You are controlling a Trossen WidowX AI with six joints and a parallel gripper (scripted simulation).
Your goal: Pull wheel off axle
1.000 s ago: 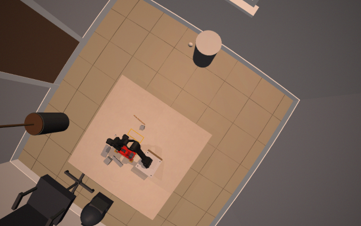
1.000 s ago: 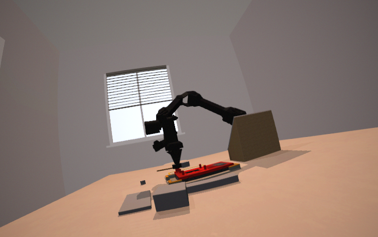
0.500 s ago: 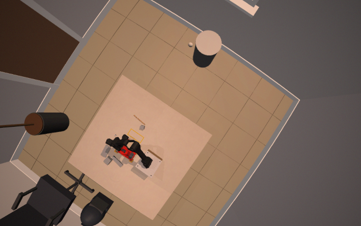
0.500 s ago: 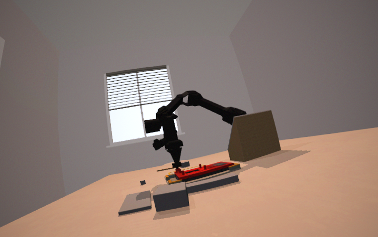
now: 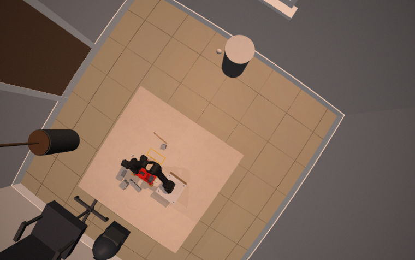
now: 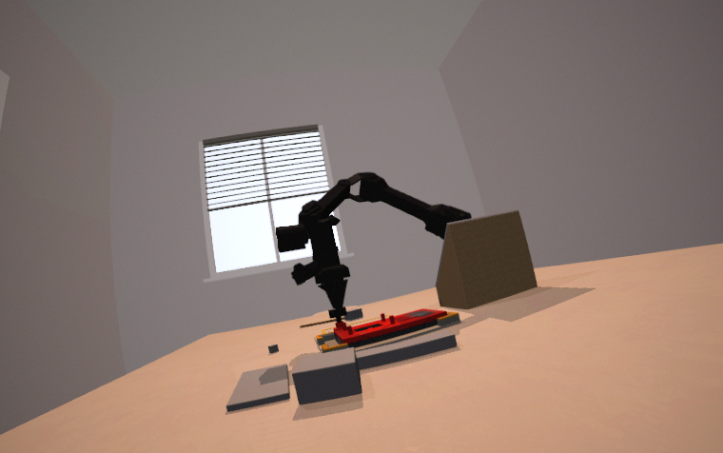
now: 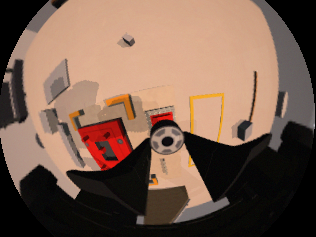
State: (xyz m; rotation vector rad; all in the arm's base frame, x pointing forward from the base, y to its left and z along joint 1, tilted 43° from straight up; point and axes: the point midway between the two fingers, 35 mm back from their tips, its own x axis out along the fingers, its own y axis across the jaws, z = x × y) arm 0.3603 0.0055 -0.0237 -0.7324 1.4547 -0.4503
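The grey cube lies 3 cm behind my gripper tip, 24 cm to the right of it and 4 cm below it. Also, from my gripper tip: black wheel: right at my gripper tip.
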